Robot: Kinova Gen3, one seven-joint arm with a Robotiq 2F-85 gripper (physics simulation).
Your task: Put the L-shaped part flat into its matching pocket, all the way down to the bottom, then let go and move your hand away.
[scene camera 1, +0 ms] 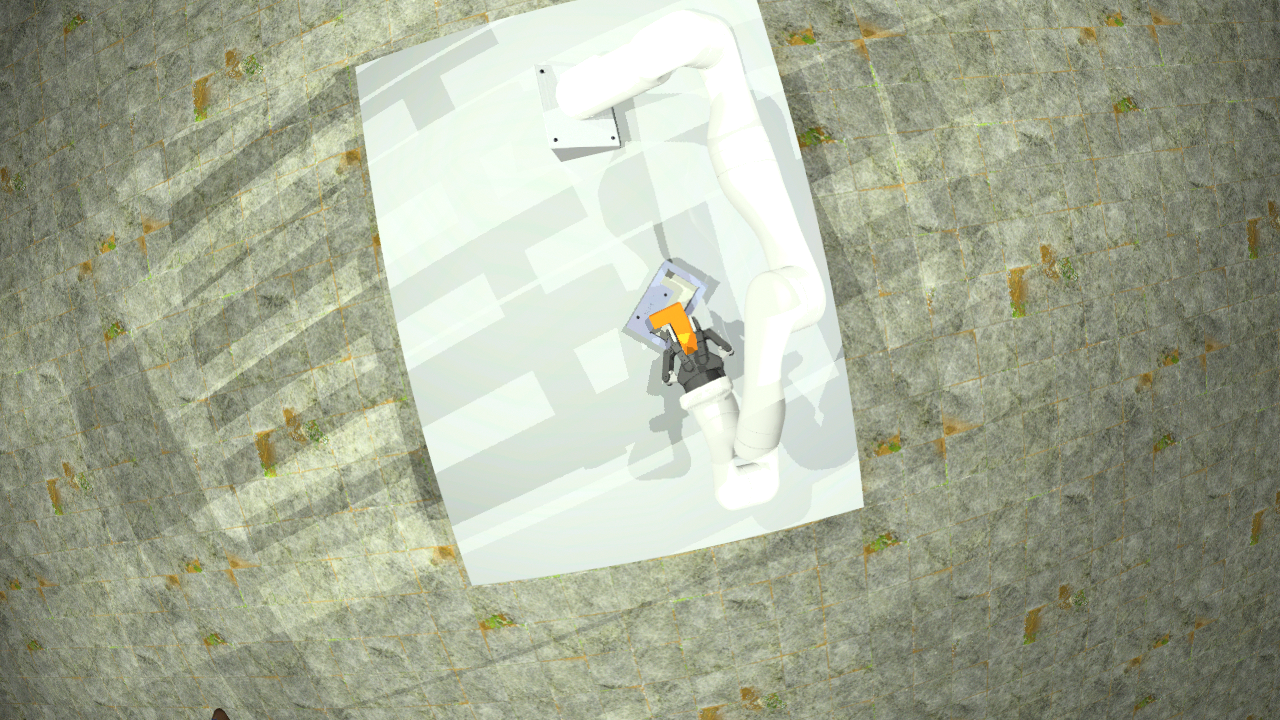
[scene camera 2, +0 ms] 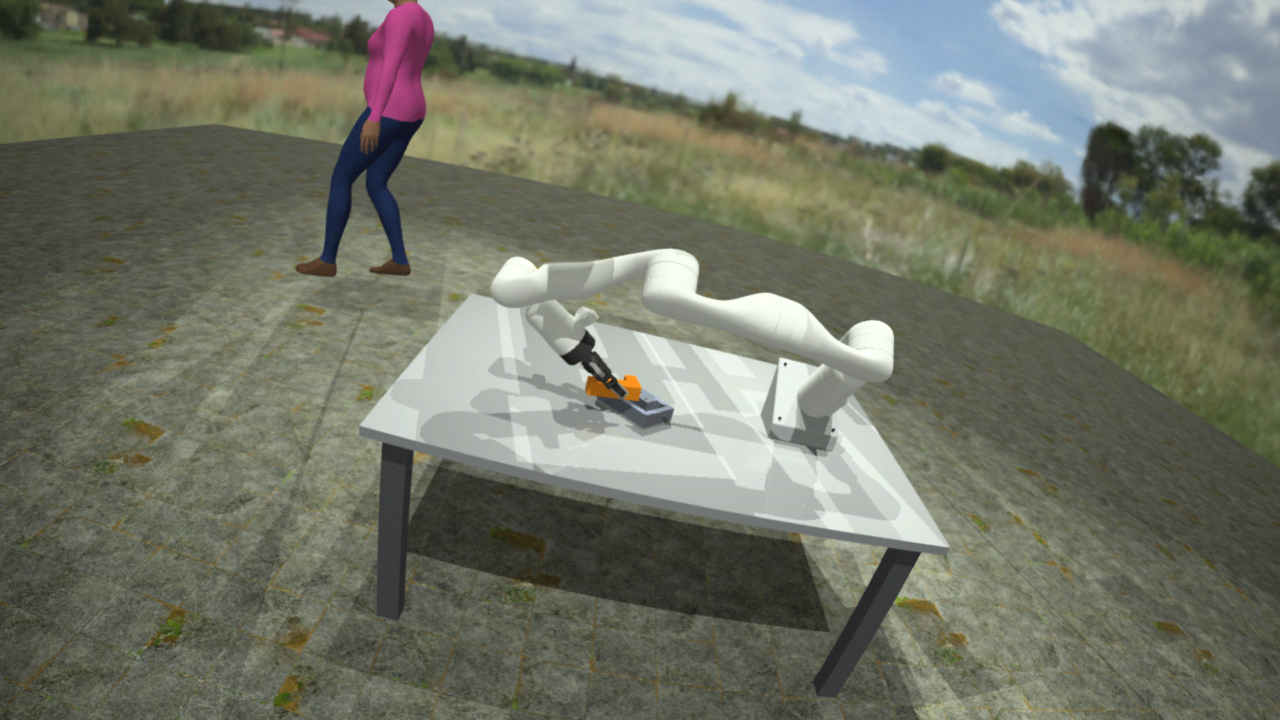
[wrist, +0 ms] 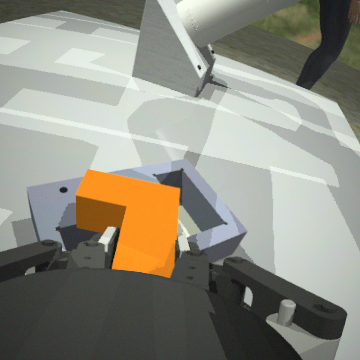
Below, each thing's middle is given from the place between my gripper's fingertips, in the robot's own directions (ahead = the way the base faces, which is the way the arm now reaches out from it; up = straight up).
I see the orange L-shaped part [scene camera 1: 675,314] 2 cm ahead of my hand, 1 cm to the right of it and 1 cm above it. From my hand the other things lie so: grey pocket block [scene camera 1: 671,284] (3 cm below, 3 cm behind, 2 cm to the right).
